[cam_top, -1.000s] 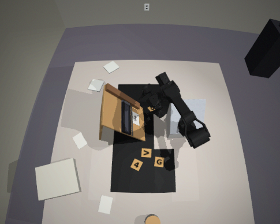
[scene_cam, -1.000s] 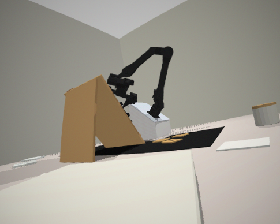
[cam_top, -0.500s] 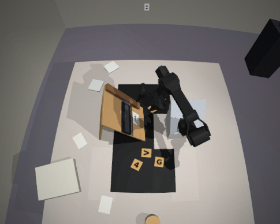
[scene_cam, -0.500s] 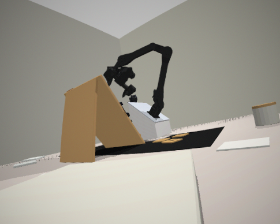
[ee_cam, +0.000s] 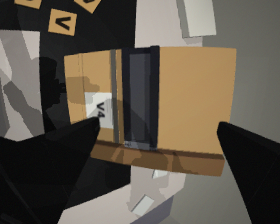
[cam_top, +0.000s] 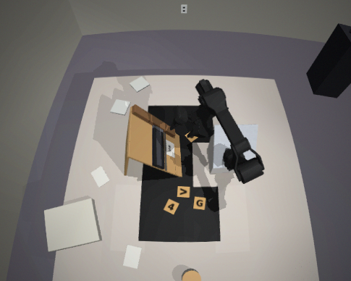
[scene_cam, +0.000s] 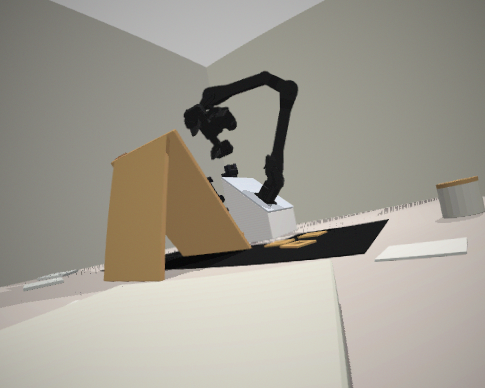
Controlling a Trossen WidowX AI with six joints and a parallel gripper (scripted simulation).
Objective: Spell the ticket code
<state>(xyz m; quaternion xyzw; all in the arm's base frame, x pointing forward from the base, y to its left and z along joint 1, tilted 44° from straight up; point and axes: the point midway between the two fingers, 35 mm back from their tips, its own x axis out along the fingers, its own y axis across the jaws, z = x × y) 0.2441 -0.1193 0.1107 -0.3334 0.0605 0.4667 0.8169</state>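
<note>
The tile marked 4 is 10 mm ahead of my gripper tip, 240 mm to the left of it and 290 mm below it. The rest, counted from my gripper tip: black mat: 40 mm behind, 20 mm to the left, 300 mm below; white ticket: 50 mm ahead, 30 mm to the right, 220 mm below; v tile: 40 mm behind, 160 mm to the left, 290 mm below.
</note>
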